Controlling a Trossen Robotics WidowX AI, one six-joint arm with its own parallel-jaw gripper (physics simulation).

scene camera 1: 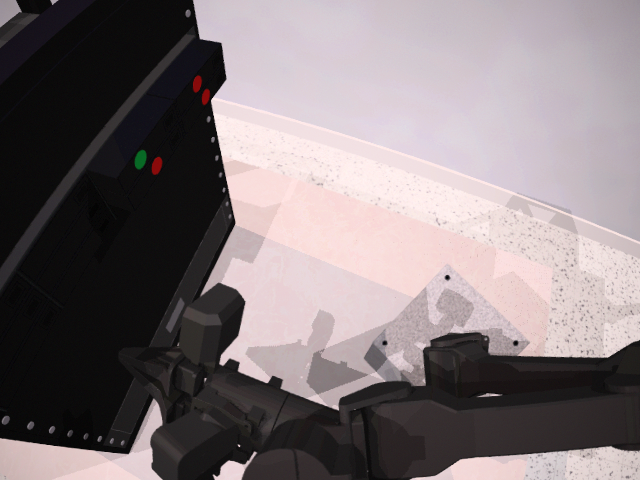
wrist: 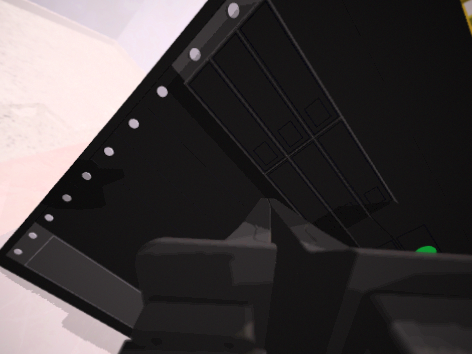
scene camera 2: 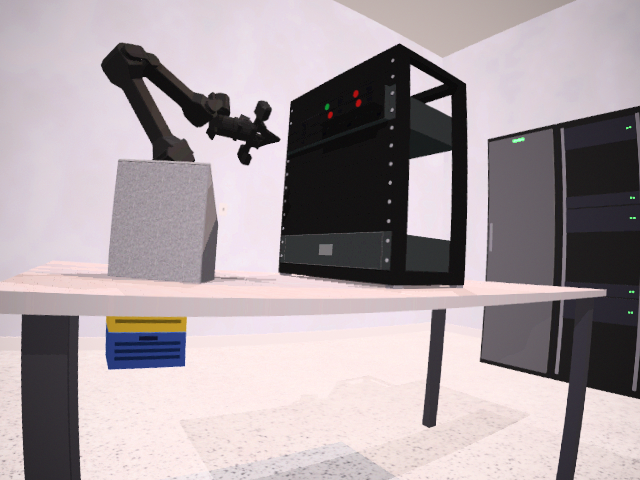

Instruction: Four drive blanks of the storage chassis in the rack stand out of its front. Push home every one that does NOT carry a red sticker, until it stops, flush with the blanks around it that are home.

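Places are measured from the arm's base along level axes (x back, y right, z up), in centimetres.
Pixels of known places: gripper, fingertip midpoint: point(scene camera 1: 121, 353) point(wrist: 266, 205) point(scene camera 2: 279, 139); arm's base, link origin: point(scene camera 1: 466, 354) point(scene camera 2: 155, 191).
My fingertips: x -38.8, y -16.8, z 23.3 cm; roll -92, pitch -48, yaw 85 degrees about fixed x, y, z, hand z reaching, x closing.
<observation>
For each thing: its middle in the pictures, then the offset to it from my fingertips. "*": a spot on its surface instead.
- storage chassis, surface spot: point(wrist: 250, 100) * dx -8.4, dy -4.2, dz +3.0 cm
- green sticker, body centre: point(scene camera 1: 140, 159) point(wrist: 424, 253) point(scene camera 2: 327, 107) dx -3.7, dy +16.5, dz +6.8 cm
- red sticker, body centre: point(scene camera 1: 156, 165) point(scene camera 2: 330, 115) dx -3.6, dy +18.2, dz +3.9 cm
- grey panel, body centre: point(scene camera 1: 172, 314) point(wrist: 159, 320) point(scene camera 2: 327, 249) dx -9.5, dy +13.2, dz -31.7 cm
The storage chassis point(scene camera 2: 310, 126) point(wrist: 250, 100) is a dark band of blanks high in the black rack point(scene camera 1: 219, 166) point(scene camera 2: 398, 206) point(wrist: 122, 138). A green sticker point(scene camera 1: 140, 159) point(scene camera 2: 326, 106) point(wrist: 426, 249) and a red sticker point(scene camera 1: 156, 165) point(scene camera 2: 330, 114) sit near its middle. Two more red stickers, an upper one point(scene camera 1: 196, 83) point(scene camera 2: 355, 93) and a lower one point(scene camera 1: 205, 96) point(scene camera 2: 358, 102), sit toward one end. The dark front hides exactly which blanks stand out. My gripper point(scene camera 1: 122, 354) point(scene camera 2: 279, 138) point(wrist: 266, 205) is shut and empty, its tips in front of the rack, apparently a little below the chassis.
A grey panel point(scene camera 1: 199, 263) point(scene camera 2: 305, 250) point(wrist: 75, 270) closes the rack's bottom. The arm stands on a grey pedestal point(scene camera 1: 467, 285) point(scene camera 2: 160, 222) on the table point(scene camera 2: 248, 302). A blue and yellow crate point(scene camera 2: 147, 348) is below the table; cabinets point(scene camera 2: 522, 258) stand behind at right.
</observation>
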